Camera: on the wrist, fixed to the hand. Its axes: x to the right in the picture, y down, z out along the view.
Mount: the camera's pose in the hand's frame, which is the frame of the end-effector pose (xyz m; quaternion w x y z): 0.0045 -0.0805 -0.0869 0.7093 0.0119 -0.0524 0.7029
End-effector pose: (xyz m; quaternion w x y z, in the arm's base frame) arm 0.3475 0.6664 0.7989 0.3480 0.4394 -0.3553 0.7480
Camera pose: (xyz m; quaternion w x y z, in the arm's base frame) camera 0.3772 0.7808 0.7897 0.3028 -0.1053 0.5702 -0.7564
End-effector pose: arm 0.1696 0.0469 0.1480 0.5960 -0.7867 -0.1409 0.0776
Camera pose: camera 0.1887 -0.0112 0.2496 0.3702 -0.6459 0.4227 0.5169
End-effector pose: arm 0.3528 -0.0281 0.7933 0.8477 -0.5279 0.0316 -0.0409
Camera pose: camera 0.3460 -0.1415 0.8272 0.6380 -0.3443 0.3486 0.5941
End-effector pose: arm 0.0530 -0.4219 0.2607 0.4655 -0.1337 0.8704 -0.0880
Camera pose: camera -0.0097 -0.4972 0.3274 0.4392 0.5179 0.6859 0.2614
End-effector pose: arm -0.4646 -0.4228 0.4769 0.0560 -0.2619 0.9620 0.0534
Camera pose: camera -0.4343 -0.5055 0.5562 0.0557 0.4939 0.8641 0.0795
